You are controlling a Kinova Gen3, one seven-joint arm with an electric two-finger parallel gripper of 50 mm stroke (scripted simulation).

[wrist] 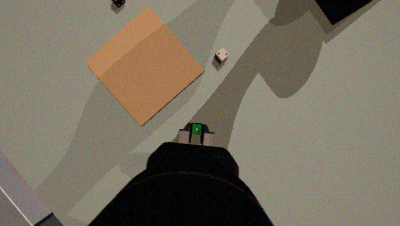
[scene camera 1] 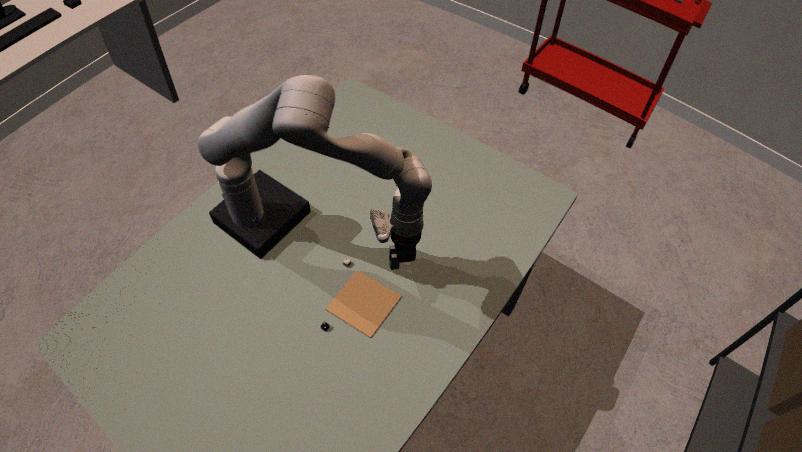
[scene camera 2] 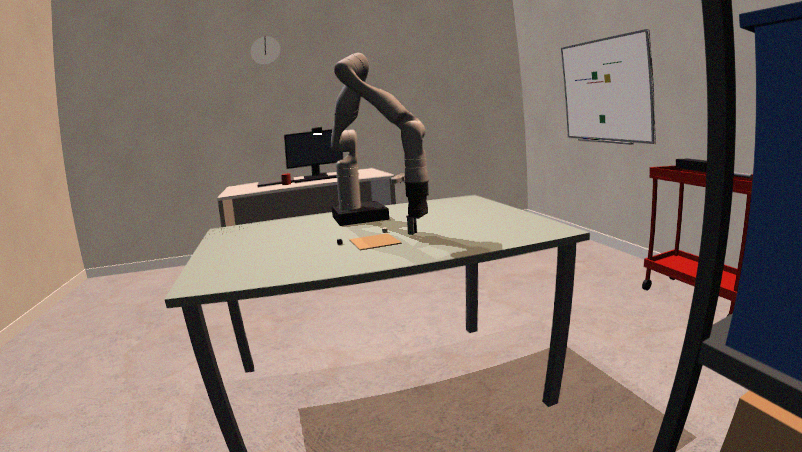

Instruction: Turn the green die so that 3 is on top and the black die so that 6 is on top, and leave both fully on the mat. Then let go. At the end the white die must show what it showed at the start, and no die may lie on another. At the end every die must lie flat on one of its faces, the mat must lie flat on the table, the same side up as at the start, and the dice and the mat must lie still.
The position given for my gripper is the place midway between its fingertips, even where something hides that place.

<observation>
In view: my gripper (scene camera 2: 412,233) and an orange mat (scene camera 1: 363,303).
The orange mat is seen too in the wrist view (wrist: 144,66). My gripper shows as well in the wrist view (wrist: 196,130) and in scene camera 1 (scene camera 1: 394,264).
</observation>
